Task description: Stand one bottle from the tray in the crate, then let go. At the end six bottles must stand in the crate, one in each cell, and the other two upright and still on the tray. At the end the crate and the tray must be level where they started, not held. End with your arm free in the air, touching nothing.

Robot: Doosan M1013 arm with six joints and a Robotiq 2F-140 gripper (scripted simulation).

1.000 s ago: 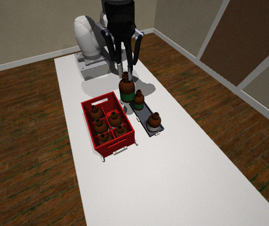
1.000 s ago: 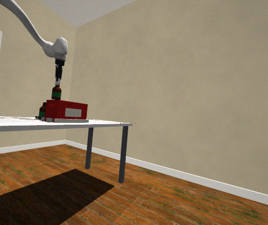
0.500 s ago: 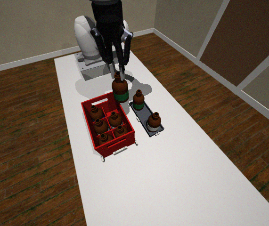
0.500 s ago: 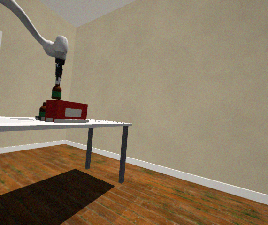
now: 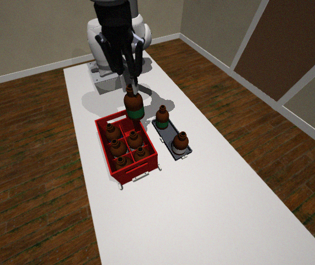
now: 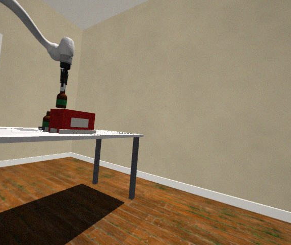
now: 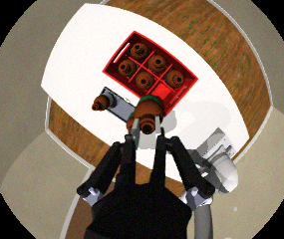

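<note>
The bottle lies 90 mm below my hand. The rest, counted from my hand: red crate (60 mm ahead, 90 mm to the right, 280 mm below); then dark tray (80 mm ahead, 150 mm to the left, 350 mm below).
</note>
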